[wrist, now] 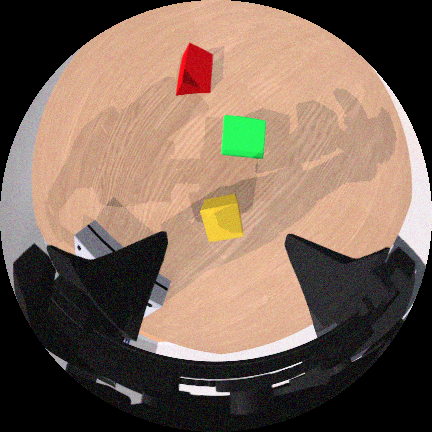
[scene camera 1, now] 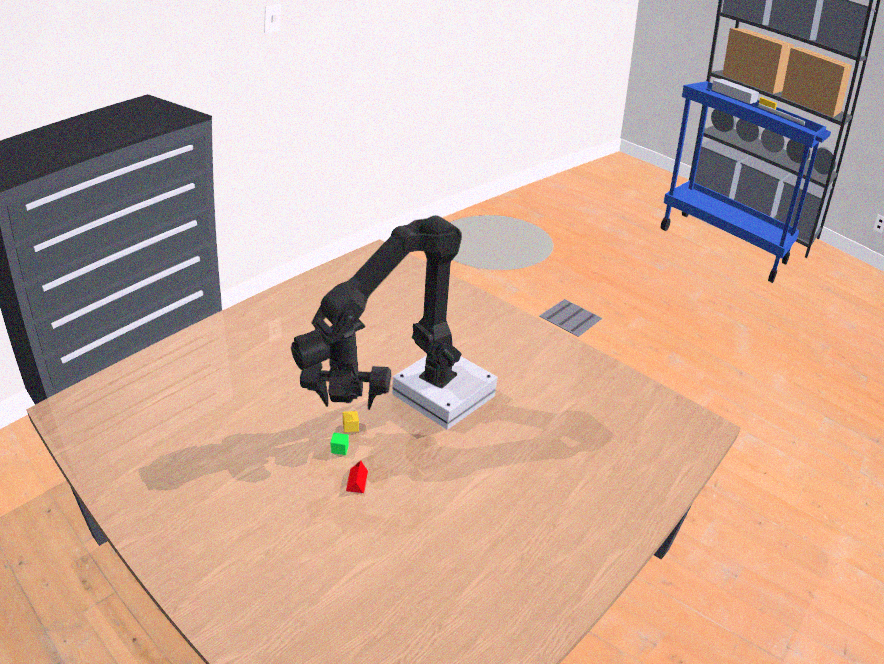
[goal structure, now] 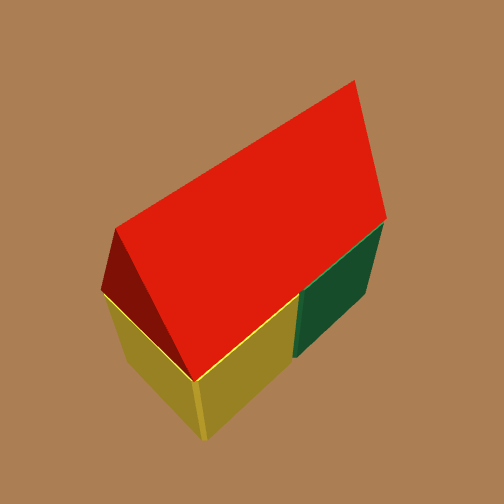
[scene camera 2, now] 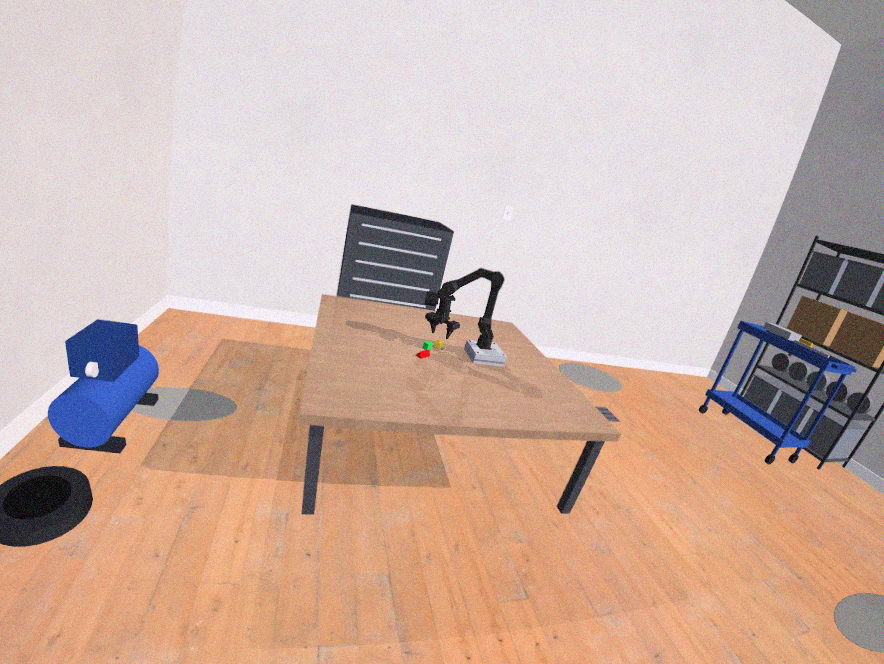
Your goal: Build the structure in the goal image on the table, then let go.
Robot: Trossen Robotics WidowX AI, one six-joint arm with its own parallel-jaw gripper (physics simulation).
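Frame: origin at the arm's base, x left, y back, z up, level; millimetres.
Seen in the pictures: gripper, fingertip midpoint: [wrist: 228, 239] [scene camera 1: 348, 407] [scene camera 2: 439, 336]; arm's base, link origin: [scene camera 1: 438, 376] [scene camera 2: 483, 346].
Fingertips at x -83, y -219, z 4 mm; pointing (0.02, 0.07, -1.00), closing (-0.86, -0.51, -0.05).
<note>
Pixels of each thing's top centre, then the offset from my fingertips to it. Level surfaces: height alone.
- yellow block, top centre: [wrist: 222, 224] [scene camera 1: 350, 416] [scene camera 2: 439, 341] dy +4, dx +3, dz -27 mm
- table, surface height: dz -60 mm
- green cube, top centre: [wrist: 244, 135] [scene camera 1: 339, 438] [scene camera 2: 428, 342] dy -67, dx +30, dz -27 mm
- red triangular prism, top centre: [wrist: 193, 57] [scene camera 1: 354, 470] [scene camera 2: 423, 349] dy -119, dx +114, dz -31 mm
A yellow block [scene camera 1: 350, 421] [scene camera 2: 439, 344] [wrist: 223, 221] rests on the table [scene camera 1: 443, 564] [scene camera 2: 400, 400], nearest the robot base. A green cube [scene camera 1: 339, 443] [scene camera 2: 427, 345] [wrist: 243, 136] stands on the table beside it, with a small gap between them. A red triangular prism [scene camera 1: 357, 478] [scene camera 2: 423, 353] [wrist: 196, 70] lies on the table on the far side of the green cube from the yellow block, apart from it. My gripper [scene camera 1: 348, 406] [scene camera 2: 441, 335] [wrist: 228, 239] is wide open and empty, pointing down above the yellow block.
The arm's white and grey base [scene camera 1: 446, 393] [scene camera 2: 485, 352] [wrist: 102, 239] stands on the table close to the blocks. A dark drawer cabinet [scene camera 1: 128, 235] [scene camera 2: 395, 260] stands behind the table. A blue cart [scene camera 1: 728, 217] [scene camera 2: 761, 421] stands on the floor, away from the table.
</note>
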